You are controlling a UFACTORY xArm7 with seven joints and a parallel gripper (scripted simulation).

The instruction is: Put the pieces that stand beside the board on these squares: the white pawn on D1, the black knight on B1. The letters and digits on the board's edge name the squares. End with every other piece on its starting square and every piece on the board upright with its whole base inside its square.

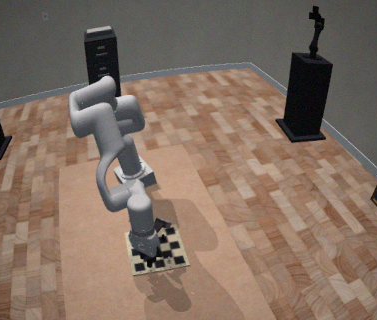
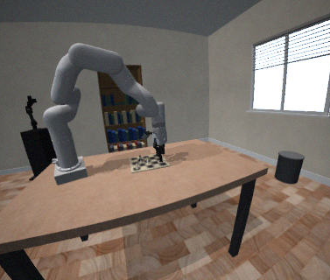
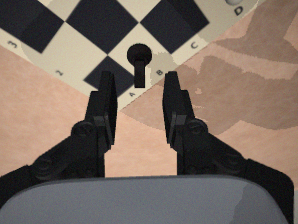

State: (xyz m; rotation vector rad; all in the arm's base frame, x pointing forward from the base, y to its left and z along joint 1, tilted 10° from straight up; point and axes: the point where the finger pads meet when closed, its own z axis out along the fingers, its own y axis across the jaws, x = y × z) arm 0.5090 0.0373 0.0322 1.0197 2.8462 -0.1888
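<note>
Now: hand 50 mm above the black knight. Also, from my hand: chessboard: 80 mm behind, 70 mm below, 30 mm to the left.
</note>
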